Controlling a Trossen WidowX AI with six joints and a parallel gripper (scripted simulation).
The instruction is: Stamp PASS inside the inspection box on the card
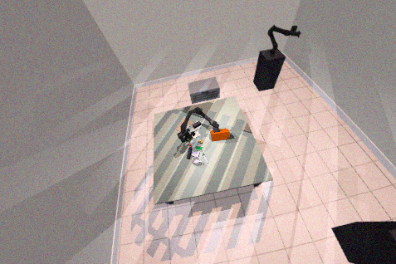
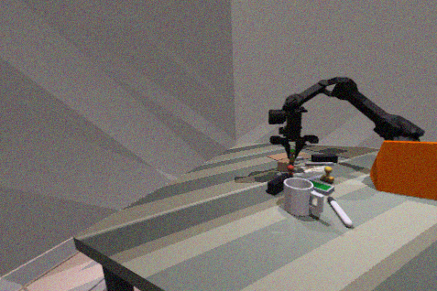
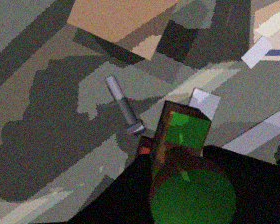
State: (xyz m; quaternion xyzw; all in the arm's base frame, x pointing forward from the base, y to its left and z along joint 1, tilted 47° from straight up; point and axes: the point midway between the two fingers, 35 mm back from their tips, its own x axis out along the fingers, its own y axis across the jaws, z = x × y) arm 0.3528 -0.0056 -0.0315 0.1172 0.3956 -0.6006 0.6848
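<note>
Now: the green ink pad 100 mm to the left of my gripper tip, 100 mm behind it and 80 mm below it. From my gripper tip the other things lie so: green-knobbed stamp: right at my gripper tip; then red-topped stamp: 60 mm below, 40 mm to the left; then blue stamp: 130 mm to the right, 60 mm below, 20 mm ahead.
</note>
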